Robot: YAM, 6 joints.
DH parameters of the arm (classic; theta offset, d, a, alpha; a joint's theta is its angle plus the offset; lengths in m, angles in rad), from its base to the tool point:
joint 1: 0 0.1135 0.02 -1.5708
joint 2: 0 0 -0.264 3.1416
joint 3: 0.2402 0 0.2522 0
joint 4: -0.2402 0 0.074 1.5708
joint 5: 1.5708 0 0 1.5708
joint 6: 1.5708 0.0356 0 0
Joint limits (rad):
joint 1: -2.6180..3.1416
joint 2: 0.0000..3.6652
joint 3: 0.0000..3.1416
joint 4: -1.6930..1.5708
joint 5: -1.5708..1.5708
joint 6: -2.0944..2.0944
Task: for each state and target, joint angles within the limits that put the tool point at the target. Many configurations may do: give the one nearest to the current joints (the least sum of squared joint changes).
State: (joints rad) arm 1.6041 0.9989 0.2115 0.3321 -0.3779 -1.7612
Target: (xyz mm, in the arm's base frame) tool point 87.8 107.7 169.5
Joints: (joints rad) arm 0.8277 0.4594 0.0226 0.3280 -0.2330 -1.7612
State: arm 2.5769 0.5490 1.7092 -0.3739 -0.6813 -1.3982
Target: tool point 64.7 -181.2 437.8
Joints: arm 2.0466 0.0134 1.4128 -0.6245 -0.7981 -1.3982
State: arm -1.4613 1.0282 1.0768 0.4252 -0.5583 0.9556
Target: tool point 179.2 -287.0 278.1
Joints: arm -1.0694 1.4801 0.9226 0.3674 -0.5695 0.9556
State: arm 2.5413 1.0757 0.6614 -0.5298 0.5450 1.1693
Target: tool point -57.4 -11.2 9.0
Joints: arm 3.1416 2.0028 0.1199 -0.2235 -0.3201 1.1693
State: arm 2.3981 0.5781 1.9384 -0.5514 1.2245 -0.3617
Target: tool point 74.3 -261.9 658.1
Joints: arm 1.7820 0.9745 2.7617 0.0959 0.5218 -0.3617
